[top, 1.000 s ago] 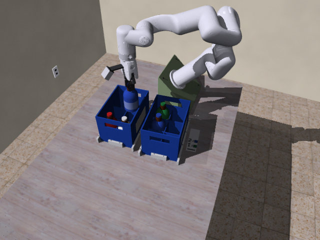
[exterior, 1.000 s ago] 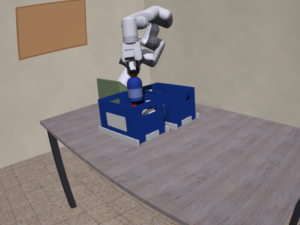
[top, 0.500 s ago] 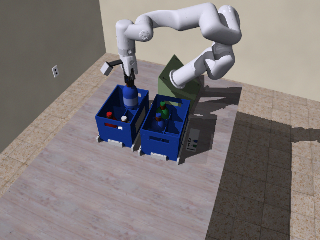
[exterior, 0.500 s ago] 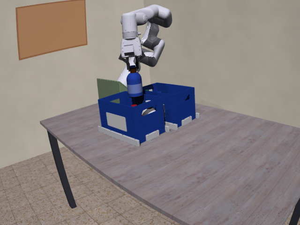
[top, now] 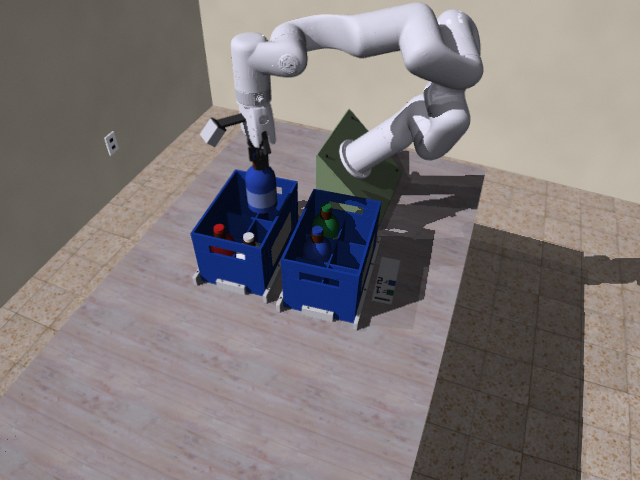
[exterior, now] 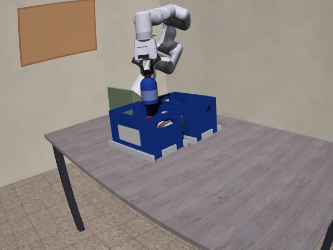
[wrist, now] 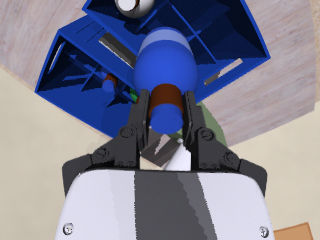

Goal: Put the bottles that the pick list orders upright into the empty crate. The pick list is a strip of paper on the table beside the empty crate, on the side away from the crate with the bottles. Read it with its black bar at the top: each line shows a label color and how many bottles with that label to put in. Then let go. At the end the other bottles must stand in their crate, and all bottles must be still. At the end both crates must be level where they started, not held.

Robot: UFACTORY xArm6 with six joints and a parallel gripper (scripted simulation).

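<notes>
Right now the blue-labelled bottle is 7 cm below my hand. Also, from my hand: white-labelled bottle: 9 cm ahead, 2 cm to the left, 25 cm below; then green-labelled bottle: 10 cm behind, 13 cm to the left, 25 cm below; then red-label bottle: 10 cm ahead, 7 cm to the right, 25 cm below.
</notes>
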